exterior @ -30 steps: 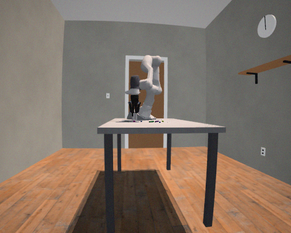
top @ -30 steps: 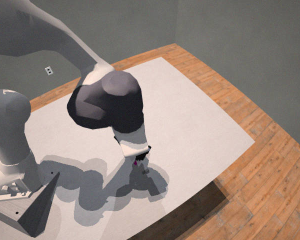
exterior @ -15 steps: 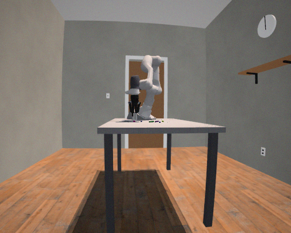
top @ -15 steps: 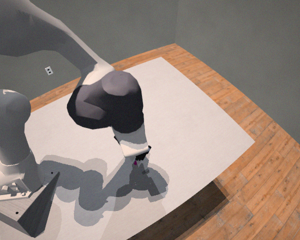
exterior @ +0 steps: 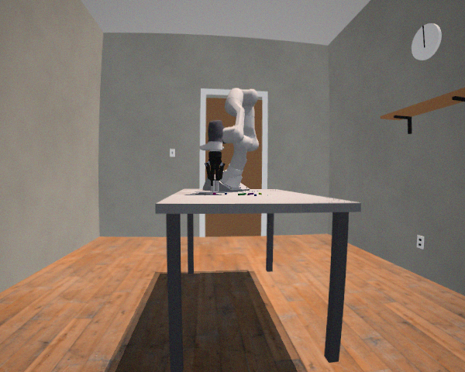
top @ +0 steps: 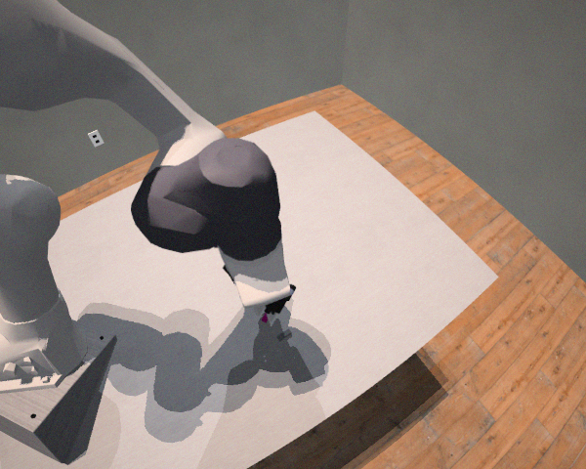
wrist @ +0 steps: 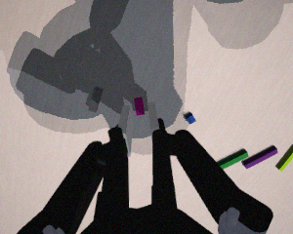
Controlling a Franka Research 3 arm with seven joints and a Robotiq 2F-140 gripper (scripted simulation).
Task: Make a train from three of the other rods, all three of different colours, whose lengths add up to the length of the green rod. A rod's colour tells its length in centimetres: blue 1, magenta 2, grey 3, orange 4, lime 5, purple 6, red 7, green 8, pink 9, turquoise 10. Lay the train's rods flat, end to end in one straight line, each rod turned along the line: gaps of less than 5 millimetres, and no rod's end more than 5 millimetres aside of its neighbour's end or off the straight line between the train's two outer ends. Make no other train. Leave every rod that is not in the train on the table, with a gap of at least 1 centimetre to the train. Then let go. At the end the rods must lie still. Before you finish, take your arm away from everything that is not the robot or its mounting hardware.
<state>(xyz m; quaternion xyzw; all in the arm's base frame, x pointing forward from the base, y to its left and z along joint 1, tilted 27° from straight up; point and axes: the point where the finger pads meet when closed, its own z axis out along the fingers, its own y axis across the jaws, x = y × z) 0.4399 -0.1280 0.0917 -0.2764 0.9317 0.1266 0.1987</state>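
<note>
Now: the magenta rod 5 cm below my hand. Round my hand: green rod (16 cm to the left, 5 cm below, 2 cm ahead); then grey rod (6 cm to the right, 5 cm below, 1 cm ahead); then purple rod (21 cm to the left, 5 cm below, 2 cm behind).
</note>
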